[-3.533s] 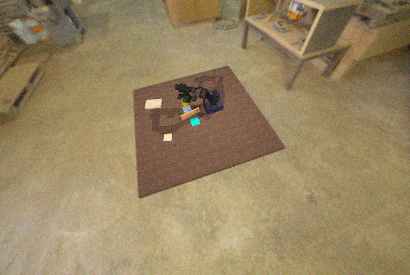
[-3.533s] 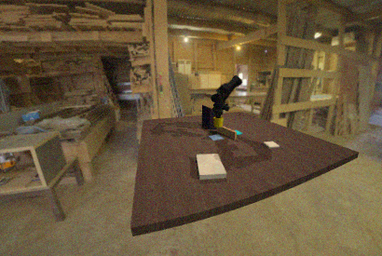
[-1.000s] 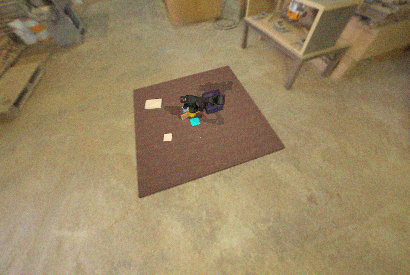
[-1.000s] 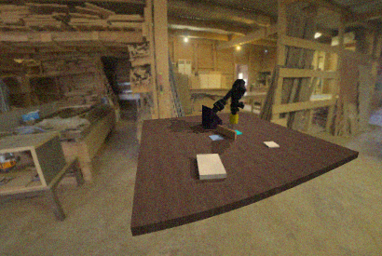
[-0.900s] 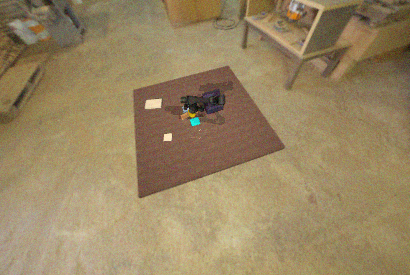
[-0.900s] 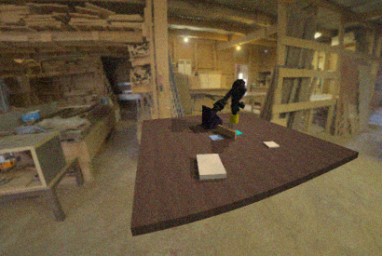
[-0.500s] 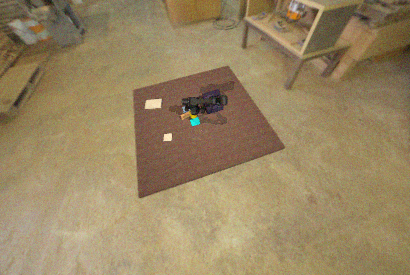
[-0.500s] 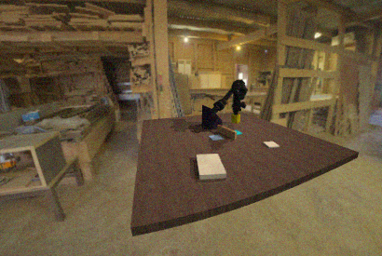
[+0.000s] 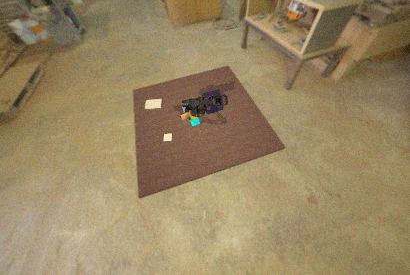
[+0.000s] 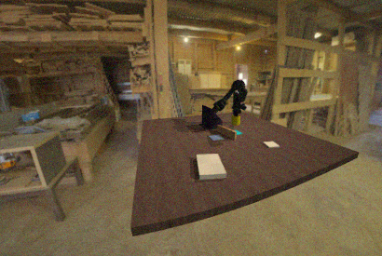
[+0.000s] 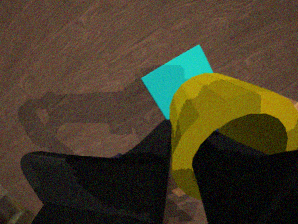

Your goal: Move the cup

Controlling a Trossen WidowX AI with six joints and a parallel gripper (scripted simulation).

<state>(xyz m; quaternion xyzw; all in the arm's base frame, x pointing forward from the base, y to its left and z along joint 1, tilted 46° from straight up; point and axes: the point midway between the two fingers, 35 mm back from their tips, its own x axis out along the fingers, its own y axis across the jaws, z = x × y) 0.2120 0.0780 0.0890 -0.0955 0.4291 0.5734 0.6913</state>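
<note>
The cyan pad is 120 mm below my gripper tip, 20 mm ahead of it and 10 mm to the right of it. Round my gripper tip: small wooden block 110 mm to the right, 90 mm below, 40 mm ahead; then pale blue pad 210 mm to the right, 120 mm below, 60 mm ahead; then yellow cup 20 mm to the right, 20 mm ahead.
</note>
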